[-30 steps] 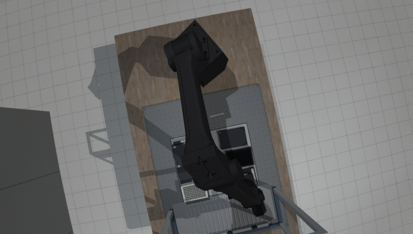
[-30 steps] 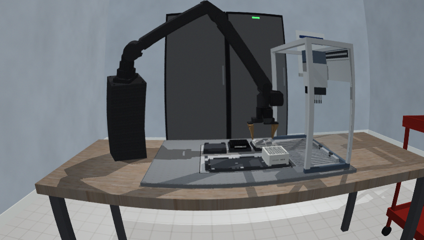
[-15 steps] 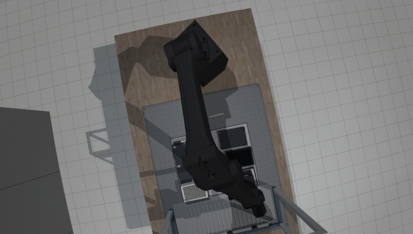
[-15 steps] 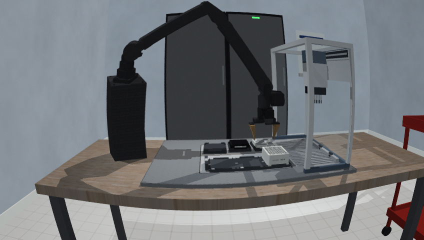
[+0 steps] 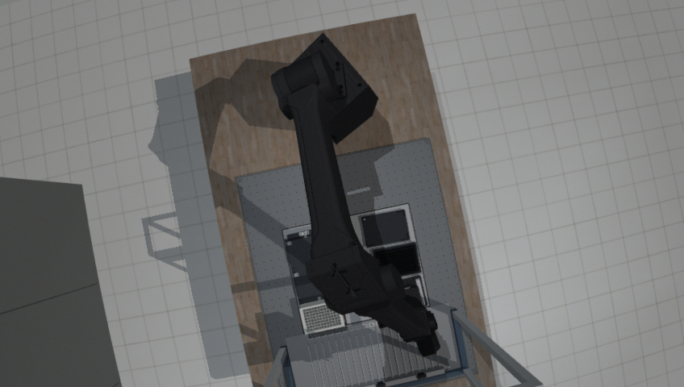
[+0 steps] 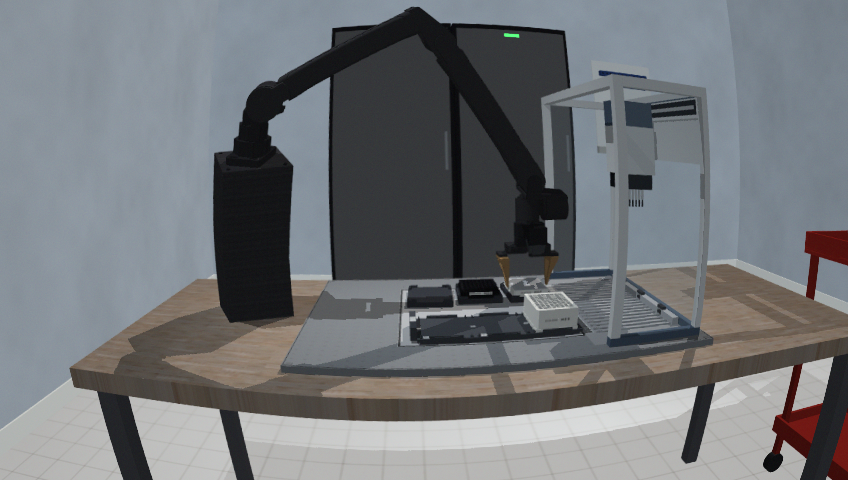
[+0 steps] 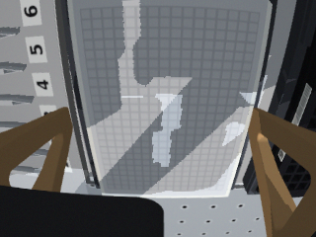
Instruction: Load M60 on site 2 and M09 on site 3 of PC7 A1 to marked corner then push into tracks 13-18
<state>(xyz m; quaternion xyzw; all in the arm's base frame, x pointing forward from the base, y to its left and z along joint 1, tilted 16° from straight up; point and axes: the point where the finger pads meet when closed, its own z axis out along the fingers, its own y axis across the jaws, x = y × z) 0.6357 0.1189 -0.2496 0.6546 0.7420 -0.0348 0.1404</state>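
My gripper is now 2 cm above the nest S3. From my hand the other things lie so: black 96-well plate M06: 12 cm behind, 1 cm to the right, 1 cm below; then dark carrier PC7: 27 cm to the right, 9 cm behind, 1 cm below; then nest S1: 22 cm behind, 3 cm to the right, 2 cm below.
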